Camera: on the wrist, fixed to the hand. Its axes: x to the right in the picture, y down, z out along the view.
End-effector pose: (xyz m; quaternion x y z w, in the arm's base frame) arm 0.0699 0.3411 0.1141 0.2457 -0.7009 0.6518 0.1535
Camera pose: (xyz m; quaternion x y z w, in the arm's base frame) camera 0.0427 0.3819 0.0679 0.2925 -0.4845 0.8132 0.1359
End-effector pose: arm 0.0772 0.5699 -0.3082 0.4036 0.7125 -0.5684 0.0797
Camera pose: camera 0.1322 0.6011 -0.3313 -0.3912 -0.5571 0.7281 0.0802
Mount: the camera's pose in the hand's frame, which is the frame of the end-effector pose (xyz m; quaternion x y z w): -0.0080 0.0547 -0.0384 0.2657 0.0300 -0.0497 0.9623
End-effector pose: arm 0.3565 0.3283 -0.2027 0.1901 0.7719 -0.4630 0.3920
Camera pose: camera 0.3809 0.3893 -0.2173 0.2626 0.6410 -0.6644 0.2805
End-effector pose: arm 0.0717 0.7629 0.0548 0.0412 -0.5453 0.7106 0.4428
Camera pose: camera 0.0560 0.7887 -0.0054 0.1631 -0.3206 0.8079 0.4668
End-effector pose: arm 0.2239 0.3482 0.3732 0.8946 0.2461 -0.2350 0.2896
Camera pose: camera 0.2600 0.3312 0.4274 0.9327 0.2275 -0.2791 0.0219
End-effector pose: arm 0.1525 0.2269 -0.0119 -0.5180 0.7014 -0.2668 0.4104
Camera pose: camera 0.0930 0.2501 -0.0332 -0.4163 0.5907 -0.4791 0.4983
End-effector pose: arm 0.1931 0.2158 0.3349 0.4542 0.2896 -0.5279 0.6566
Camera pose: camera 0.2470 0.2555 0.3416 0.6130 0.1807 -0.6040 0.4763
